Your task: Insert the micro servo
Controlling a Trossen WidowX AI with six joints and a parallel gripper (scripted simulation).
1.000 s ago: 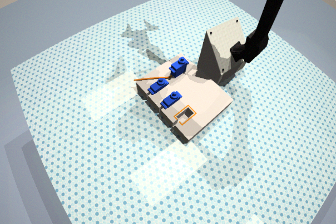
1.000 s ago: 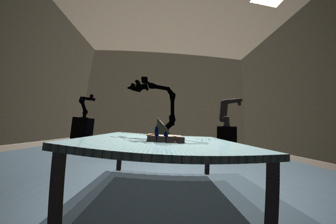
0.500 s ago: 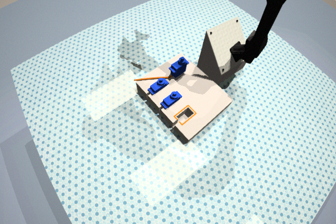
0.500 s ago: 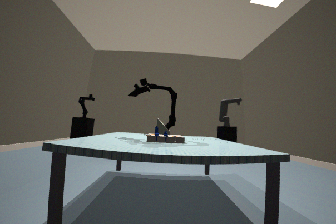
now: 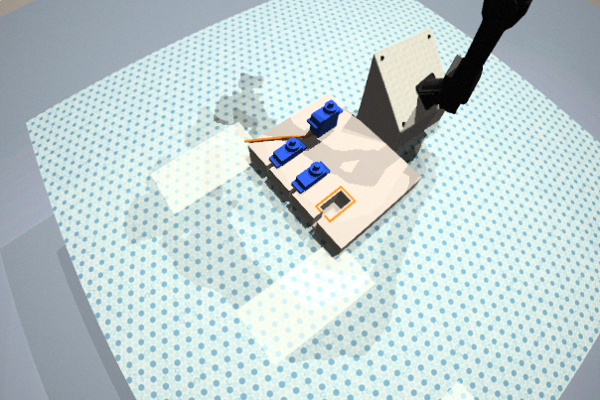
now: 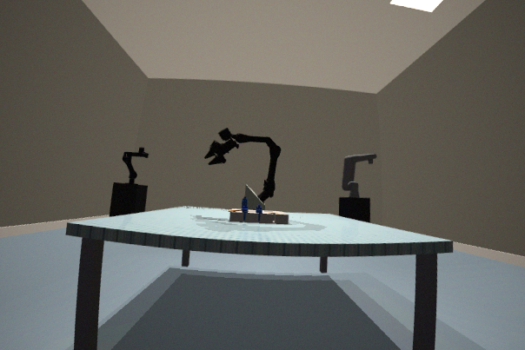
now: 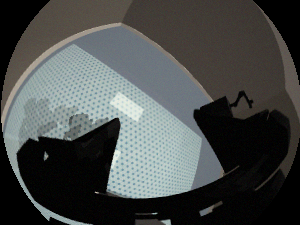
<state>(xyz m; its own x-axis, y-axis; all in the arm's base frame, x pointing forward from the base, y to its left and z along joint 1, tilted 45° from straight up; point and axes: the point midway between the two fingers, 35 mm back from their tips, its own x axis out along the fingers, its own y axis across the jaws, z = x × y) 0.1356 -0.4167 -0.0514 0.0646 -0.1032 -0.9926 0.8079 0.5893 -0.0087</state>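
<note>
Now: the beige deck 330 mm to the left of my gripper tip, 300 mm below it and 60 mm ahead of it.
</note>
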